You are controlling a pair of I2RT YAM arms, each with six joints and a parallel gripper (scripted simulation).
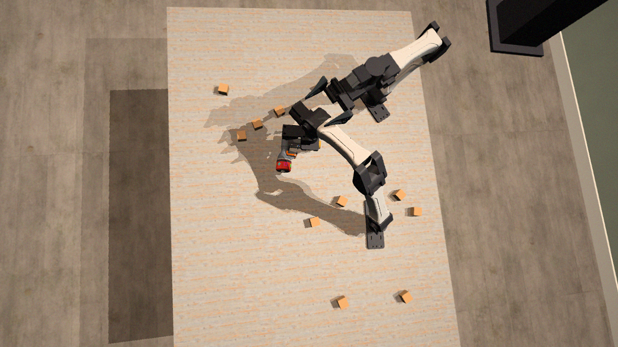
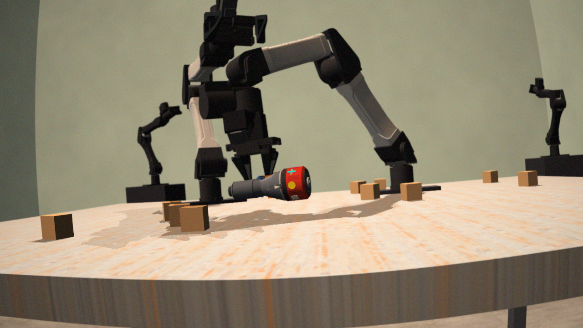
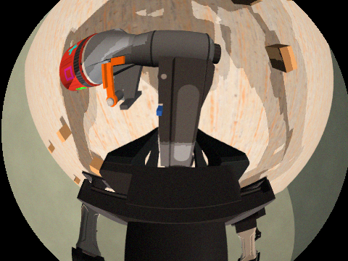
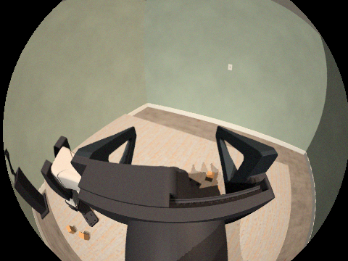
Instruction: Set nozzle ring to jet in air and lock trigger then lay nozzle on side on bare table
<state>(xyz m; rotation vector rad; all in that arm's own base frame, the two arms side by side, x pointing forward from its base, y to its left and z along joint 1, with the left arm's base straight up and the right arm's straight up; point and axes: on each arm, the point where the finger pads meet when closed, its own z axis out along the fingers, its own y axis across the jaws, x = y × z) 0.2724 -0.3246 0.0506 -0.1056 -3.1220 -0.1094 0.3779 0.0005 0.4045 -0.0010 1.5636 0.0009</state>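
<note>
Right now the pale trigger is 20 mm ahead of my left hand and 10 mm to the left of it. The rest, counted from my left hand: red spray ring 90 mm ahead, 90 mm to the left.
</note>
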